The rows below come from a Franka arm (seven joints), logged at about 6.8 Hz.
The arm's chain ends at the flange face. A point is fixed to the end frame.
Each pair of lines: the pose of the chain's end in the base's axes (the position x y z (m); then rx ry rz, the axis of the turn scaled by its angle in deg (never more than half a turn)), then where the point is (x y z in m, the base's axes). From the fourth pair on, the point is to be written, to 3 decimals.
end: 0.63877, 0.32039, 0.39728, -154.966, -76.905, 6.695
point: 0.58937 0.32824 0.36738
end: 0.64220, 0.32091, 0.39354, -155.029, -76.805, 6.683
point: 0.59281 0.32882 0.36363
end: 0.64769, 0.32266, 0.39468, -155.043, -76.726, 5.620
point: 0.59863 0.33084 0.36431
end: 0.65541, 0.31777, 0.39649, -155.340, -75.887, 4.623
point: 0.607 0.327 0.366
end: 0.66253, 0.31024, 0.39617, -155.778, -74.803, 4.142
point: 0.614 0.320 0.365
